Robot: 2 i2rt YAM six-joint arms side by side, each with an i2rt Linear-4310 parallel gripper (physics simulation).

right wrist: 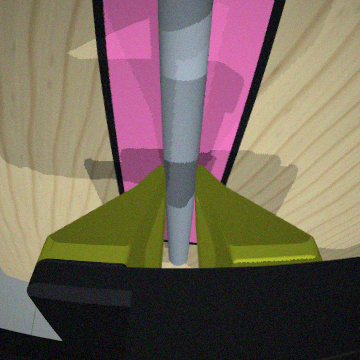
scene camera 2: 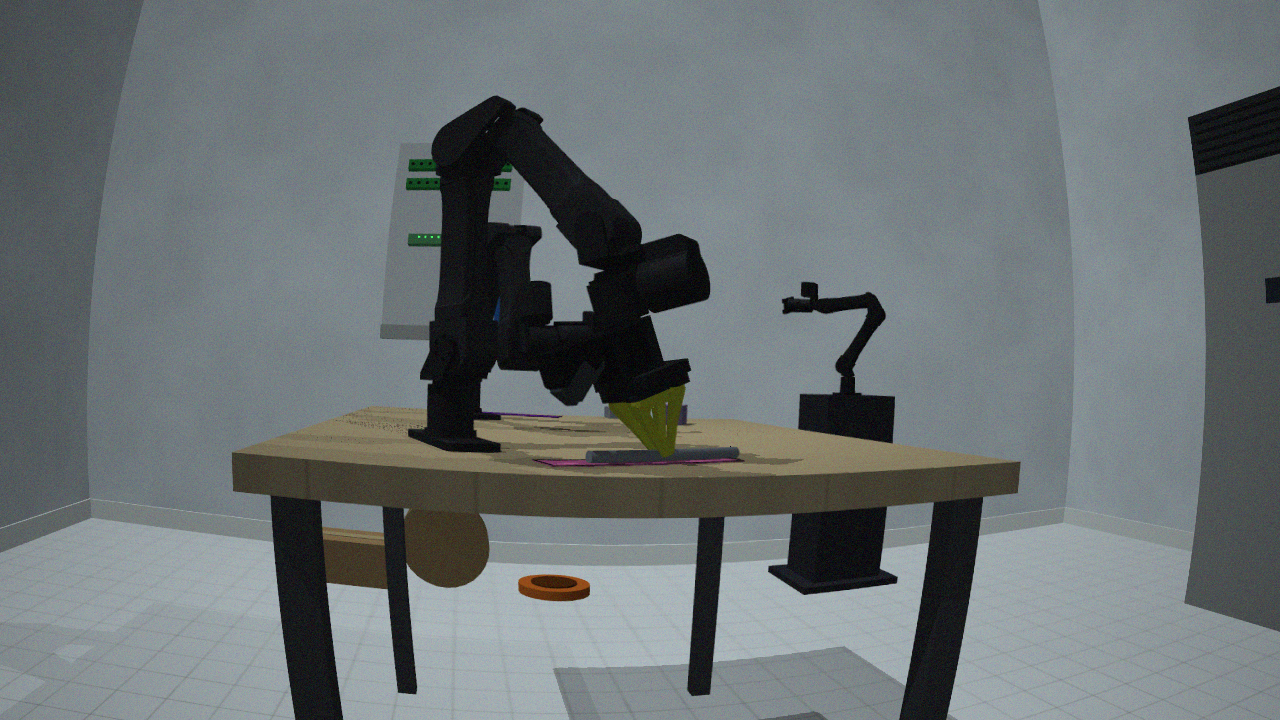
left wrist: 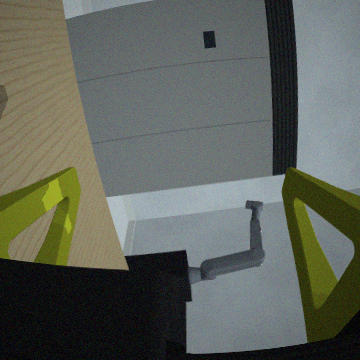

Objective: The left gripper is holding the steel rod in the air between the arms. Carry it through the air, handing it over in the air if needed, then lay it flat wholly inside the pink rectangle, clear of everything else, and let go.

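Frame: origin at the left arm's base, x ahead, y left, z up, level; centimetres.
Where they show: left gripper, fingertip midpoint: (left wrist: 180, 178); right gripper, fingertip midpoint: (right wrist: 180, 177) (scene camera 2: 664, 455); right arm's base at its link origin: (scene camera 2: 450, 443).
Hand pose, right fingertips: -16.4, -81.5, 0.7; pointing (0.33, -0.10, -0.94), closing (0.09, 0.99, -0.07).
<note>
Things, the pixels of their top centre, and the offset from my right fingertips, as dx, dy, dz. "pt": a spot on its surface instead. Level surfaces: height alone.
- grey steel rod at its top centre: (right wrist: 178, 195) (scene camera 2: 667, 449) +0.3, +0.0, +0.8
- pink rectangle at a spot on its surface: (right wrist: 132, 110) pt -3.5, -1.5, -0.5
- wooden table at its surface level: dz -0.6
- purple block at its top centre: (scene camera 2: 670, 404) +54.2, +61.0, +3.4
- grey block at its top centre: (scene camera 2: 618, 407) +57.1, +82.6, +1.9
- purple strip at a spot on its surface: (scene camera 2: 528, 414) pt +38.4, +91.8, -0.5
The grey steel rod (scene camera 2: 716, 453) (right wrist: 184, 120) lies lengthwise along the pink rectangle (scene camera 2: 559, 462) (right wrist: 132, 110). In the right wrist view its near end shows past the rectangle's black end line. My right gripper (scene camera 2: 663, 451) (right wrist: 180, 177) is shut on the rod close to that end, one yellow finger on each side, low over the table. My left gripper (left wrist: 180, 178) is open and empty, its fingers wide apart, away from the rod. In scene camera 2 the left gripper's fingers are hidden behind the near arm.
The wooden table (scene camera 2: 850, 465) (left wrist: 40, 110) bears both arms. A purple block (scene camera 2: 682, 413) and a grey block (scene camera 2: 610, 411) stand at its back, partly hidden. A purple strip (scene camera 2: 528, 414) lies at the back left. Another small arm (scene camera 2: 863, 335) stands on a black pedestal (scene camera 2: 845, 537) behind the table.
</note>
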